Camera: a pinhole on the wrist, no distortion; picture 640 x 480 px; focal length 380.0 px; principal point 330.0 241.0 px. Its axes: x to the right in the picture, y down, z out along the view. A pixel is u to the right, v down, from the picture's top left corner.
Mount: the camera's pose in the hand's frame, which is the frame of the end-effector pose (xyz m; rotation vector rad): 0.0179 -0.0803 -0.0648 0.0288 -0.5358 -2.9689
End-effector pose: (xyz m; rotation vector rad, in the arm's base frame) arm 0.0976 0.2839 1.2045 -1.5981 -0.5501 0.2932
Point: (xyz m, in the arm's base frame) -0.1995 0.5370 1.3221
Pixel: 473 469
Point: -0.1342 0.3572 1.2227
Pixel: 601 312
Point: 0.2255 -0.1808 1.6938
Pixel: behind the camera
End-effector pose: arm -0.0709 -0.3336 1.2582 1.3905 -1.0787 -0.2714
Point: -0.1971 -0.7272 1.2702
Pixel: 130 357
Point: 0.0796 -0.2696 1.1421
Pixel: behind the camera
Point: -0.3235 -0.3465 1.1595
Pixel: 549 221
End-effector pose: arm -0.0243 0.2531 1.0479 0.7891 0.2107 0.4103
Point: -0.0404 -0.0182 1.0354
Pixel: outside the picture
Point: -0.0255 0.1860 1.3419
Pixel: 356 109
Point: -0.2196 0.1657 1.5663
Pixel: 460 30
